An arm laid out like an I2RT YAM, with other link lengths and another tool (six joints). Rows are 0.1 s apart.
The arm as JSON. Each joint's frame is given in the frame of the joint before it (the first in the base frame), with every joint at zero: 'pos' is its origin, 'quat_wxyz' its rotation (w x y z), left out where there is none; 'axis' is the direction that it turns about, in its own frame. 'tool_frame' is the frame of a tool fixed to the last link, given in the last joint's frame.
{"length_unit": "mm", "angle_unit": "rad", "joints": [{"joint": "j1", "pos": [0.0, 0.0, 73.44], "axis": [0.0, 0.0, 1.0]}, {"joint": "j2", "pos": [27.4, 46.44, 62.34], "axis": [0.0, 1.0, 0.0]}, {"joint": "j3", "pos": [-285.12, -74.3, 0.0], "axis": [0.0, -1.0, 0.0]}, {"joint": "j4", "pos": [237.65, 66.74, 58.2], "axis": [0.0, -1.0, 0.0]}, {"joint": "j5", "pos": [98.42, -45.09, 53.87], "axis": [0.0, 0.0, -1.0]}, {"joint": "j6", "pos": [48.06, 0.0, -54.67], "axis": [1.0, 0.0, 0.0]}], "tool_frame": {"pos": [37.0, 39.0, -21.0], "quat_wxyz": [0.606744, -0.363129, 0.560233, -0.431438]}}
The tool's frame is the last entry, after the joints.
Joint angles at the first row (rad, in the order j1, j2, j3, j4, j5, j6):
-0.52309, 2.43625, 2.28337, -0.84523, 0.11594, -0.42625
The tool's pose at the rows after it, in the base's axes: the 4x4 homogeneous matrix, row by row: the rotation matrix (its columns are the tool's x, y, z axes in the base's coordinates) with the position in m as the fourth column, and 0 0 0 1 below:
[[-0.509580 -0.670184 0.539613 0.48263], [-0.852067 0.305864 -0.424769 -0.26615], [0.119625 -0.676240 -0.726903 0.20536], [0 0 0 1]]
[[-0.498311 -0.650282 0.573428 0.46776], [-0.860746 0.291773 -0.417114 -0.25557], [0.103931 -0.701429 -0.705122 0.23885], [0 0 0 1]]
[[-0.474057 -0.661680 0.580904 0.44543], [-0.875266 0.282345 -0.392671 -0.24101], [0.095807 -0.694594 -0.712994 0.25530], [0 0 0 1]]
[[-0.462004 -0.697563 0.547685 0.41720], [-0.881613 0.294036 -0.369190 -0.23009], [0.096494 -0.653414 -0.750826 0.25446], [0 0 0 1]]
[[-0.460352 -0.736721 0.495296 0.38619], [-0.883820 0.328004 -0.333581 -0.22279], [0.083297 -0.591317 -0.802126 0.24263], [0 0 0 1]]
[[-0.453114 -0.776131 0.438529 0.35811], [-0.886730 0.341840 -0.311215 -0.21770], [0.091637 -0.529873 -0.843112 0.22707], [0 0 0 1]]
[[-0.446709 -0.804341 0.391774 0.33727], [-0.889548 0.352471 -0.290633 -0.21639], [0.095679 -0.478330 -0.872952 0.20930], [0 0 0 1]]
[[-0.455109 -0.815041 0.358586 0.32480], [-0.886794 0.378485 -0.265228 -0.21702], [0.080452 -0.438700 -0.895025 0.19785], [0 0 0 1]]
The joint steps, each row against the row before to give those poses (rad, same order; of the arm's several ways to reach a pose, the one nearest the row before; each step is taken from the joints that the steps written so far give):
-0.00126, -0.08272, -0.01177, -0.00903, -0.01061, -0.00825
-0.00027, -0.10146, -0.05550, -0.01210, -0.02341, -0.00508
0.00000, -0.10642, -0.10936, -0.00640, -0.02316, -0.01664
-0.01012, -0.08894, -0.12731, -0.01658, -0.00850, -0.01661
-0.02365, -0.07023, -0.13335, -0.01765, -0.01681, -0.01168
-0.02224, -0.05416, -0.12498, -0.00100, 0.00241, -0.02793
-0.02319, -0.02625, -0.09886, 0.01498, 0.00026, -0.02711
-0.02142, -0.00202, -0.04456, -0.00439, -0.01113, -0.00495

